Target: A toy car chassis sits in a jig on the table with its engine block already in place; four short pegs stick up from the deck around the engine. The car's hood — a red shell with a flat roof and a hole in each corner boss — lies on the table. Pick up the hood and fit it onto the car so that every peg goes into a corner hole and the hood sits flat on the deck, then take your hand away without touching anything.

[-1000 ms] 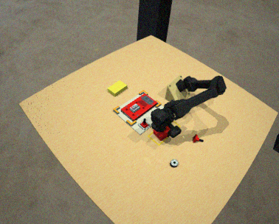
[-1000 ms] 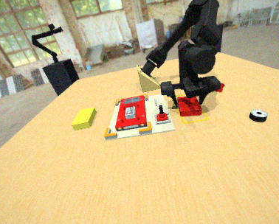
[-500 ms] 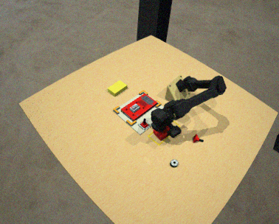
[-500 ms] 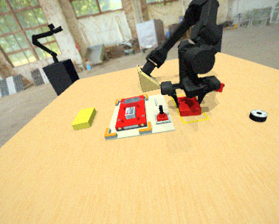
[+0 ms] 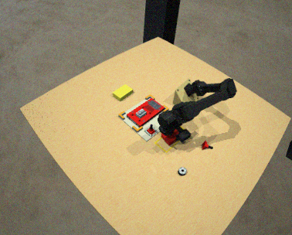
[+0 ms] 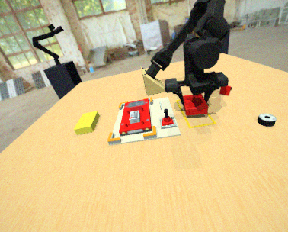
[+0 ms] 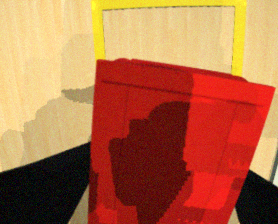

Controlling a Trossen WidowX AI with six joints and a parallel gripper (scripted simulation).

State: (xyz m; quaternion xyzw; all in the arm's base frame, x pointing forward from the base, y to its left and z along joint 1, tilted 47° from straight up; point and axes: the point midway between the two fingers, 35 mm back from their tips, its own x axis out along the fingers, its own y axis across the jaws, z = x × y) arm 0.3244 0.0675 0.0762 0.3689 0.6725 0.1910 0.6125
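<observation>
Right now the grey engine block is 10 mm behind my gripper tip, 210 mm to the right of it and 10 mm below it. The rest, counted from my gripper tip: white ring: 130 mm ahead, 160 mm to the left, 20 mm below; yellow block: 80 mm behind, 420 mm to the right, 20 mm below; red hood: 10 mm above.
</observation>
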